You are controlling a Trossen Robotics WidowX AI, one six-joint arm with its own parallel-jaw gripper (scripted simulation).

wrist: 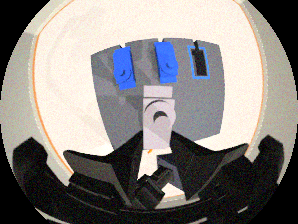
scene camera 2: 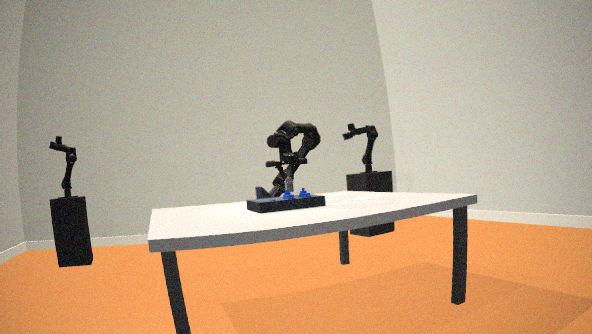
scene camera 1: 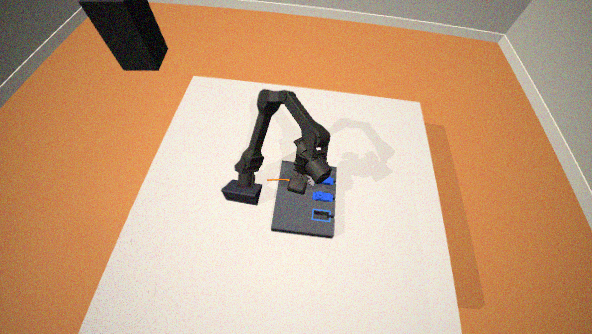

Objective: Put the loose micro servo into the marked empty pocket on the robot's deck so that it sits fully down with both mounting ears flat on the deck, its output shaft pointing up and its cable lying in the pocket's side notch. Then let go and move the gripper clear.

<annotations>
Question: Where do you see a dark grey deck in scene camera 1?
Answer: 292, 214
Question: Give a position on a dark grey deck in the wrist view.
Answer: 198, 103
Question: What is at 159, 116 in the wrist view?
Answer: A micro servo.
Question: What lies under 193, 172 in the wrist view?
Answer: My gripper.
</annotations>
